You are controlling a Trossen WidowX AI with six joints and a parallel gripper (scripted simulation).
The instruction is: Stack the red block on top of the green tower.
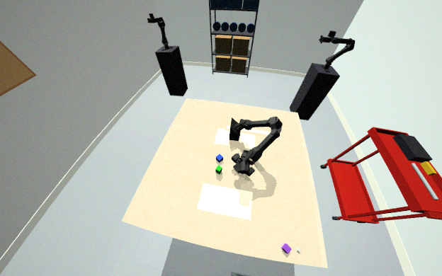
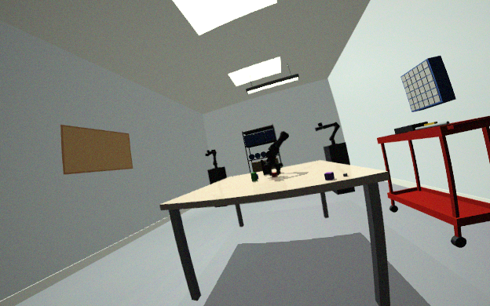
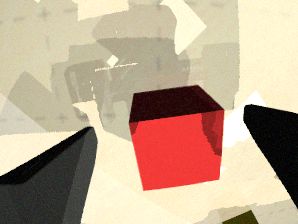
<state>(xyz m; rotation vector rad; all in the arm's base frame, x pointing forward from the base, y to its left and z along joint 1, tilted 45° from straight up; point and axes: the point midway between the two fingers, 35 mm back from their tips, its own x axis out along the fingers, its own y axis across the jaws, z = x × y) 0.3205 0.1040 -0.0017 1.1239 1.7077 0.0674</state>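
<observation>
My gripper tip is now 60 mm past the blue block, 180 mm to the left of it and 10 mm below it. The rest, counted from my gripper tip: small yellow block: 140 mm behind, 40 mm to the left, 10 mm above; purple block: 470 mm ahead, 310 mm to the left, 10 mm above; red block: 10 mm above.
</observation>
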